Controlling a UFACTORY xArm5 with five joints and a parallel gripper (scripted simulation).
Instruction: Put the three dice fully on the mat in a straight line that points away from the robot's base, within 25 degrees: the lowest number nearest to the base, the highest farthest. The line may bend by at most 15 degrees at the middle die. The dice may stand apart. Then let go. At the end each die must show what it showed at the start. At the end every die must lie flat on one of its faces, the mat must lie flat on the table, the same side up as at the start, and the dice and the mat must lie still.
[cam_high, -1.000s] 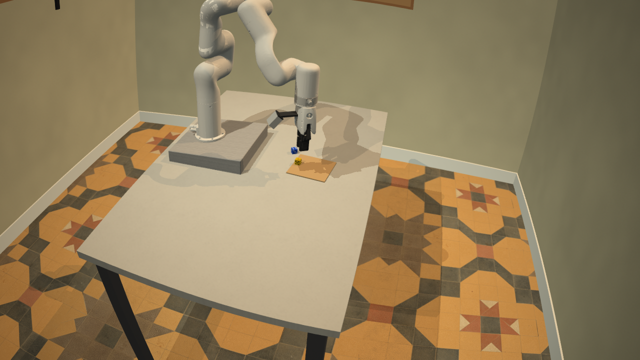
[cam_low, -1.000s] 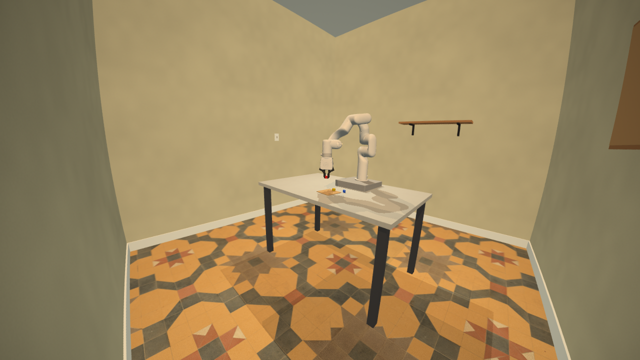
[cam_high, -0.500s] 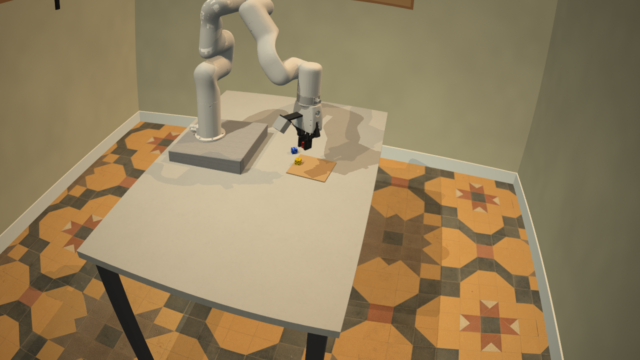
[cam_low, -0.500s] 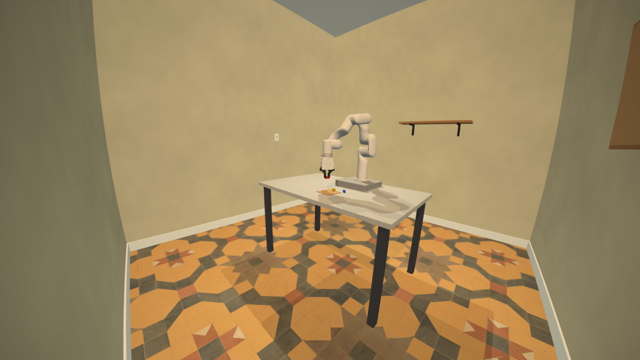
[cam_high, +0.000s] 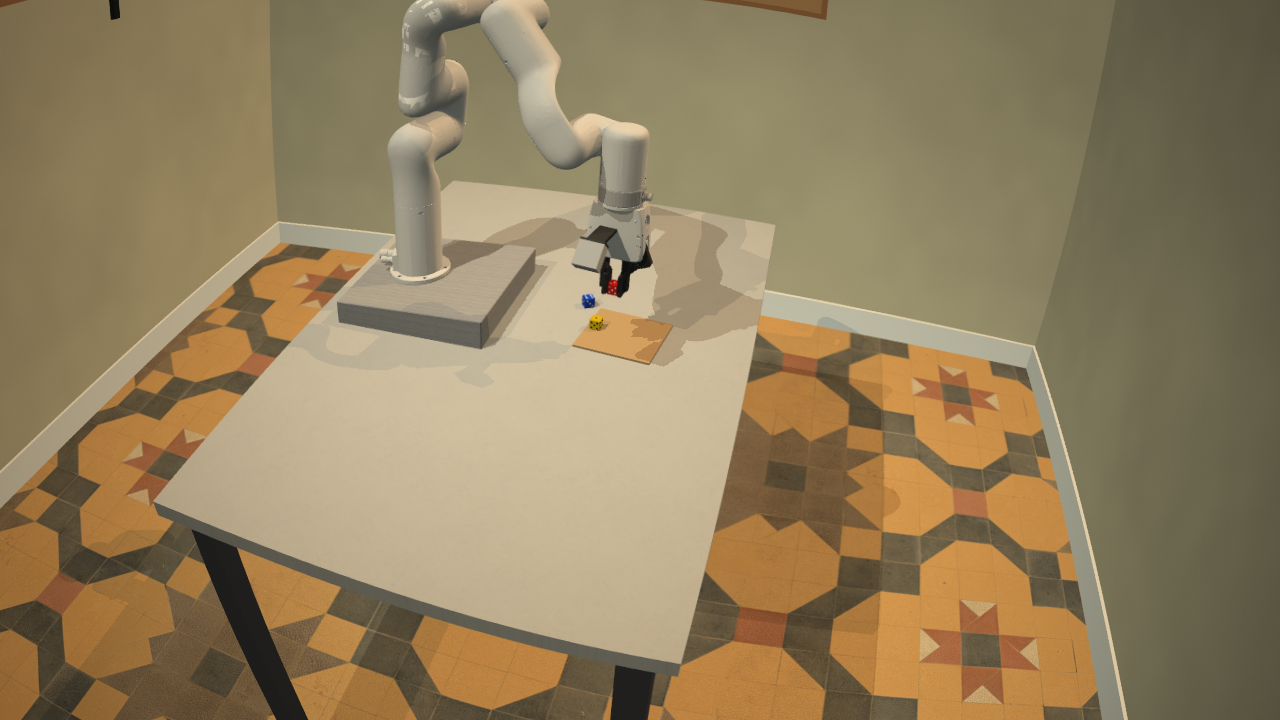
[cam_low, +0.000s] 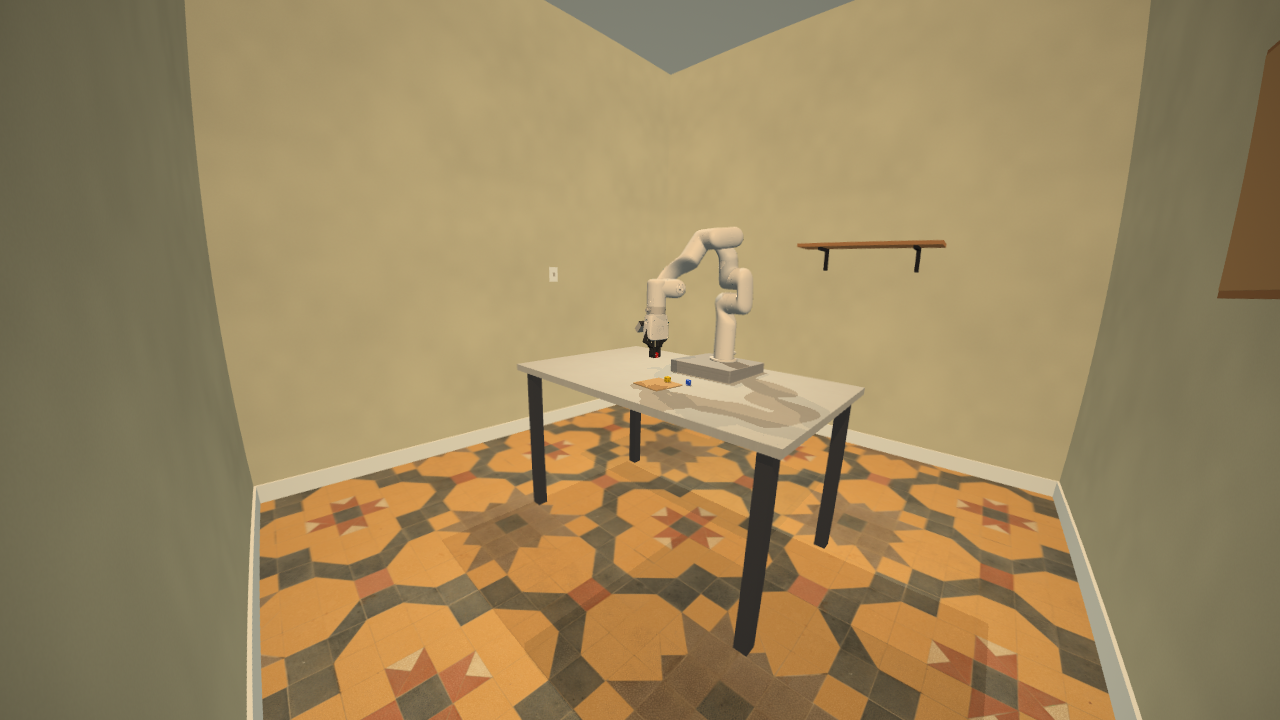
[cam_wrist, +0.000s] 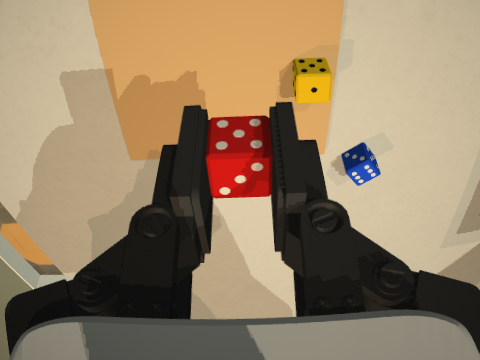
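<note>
The mat is 120 mm below my hand, 30 mm to the left of it and 20 mm ahead of it. The rest, counted from my hand: red die: 10 mm below; then blue die: 130 mm to the left, 110 mm below, 60 mm behind; then yellow die: 110 mm below, 40 mm to the left, 30 mm behind.
</note>
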